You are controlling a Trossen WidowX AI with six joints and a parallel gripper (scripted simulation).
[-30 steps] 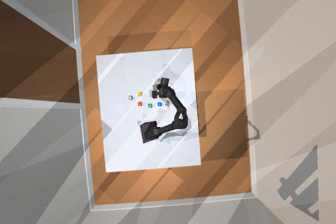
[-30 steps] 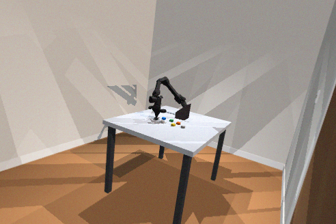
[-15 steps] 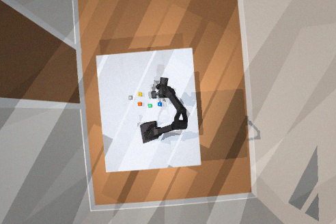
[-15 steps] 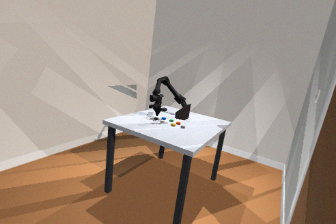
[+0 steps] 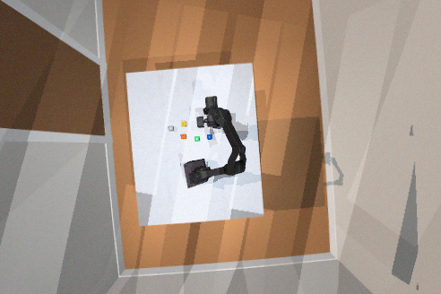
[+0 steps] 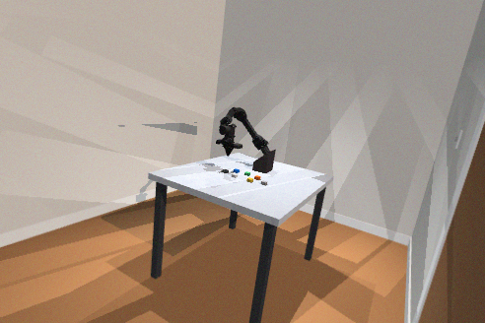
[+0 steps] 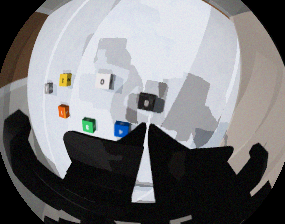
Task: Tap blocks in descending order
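Right now the blue block is 7 cm behind my gripper tip, 5 cm to the left of it and 11 cm below it. Round my gripper tip: small pale block (4 cm ahead, 9 cm to the left, 11 cm below); black block (11 cm below); green block (6 cm behind, 14 cm to the left, 11 cm below).
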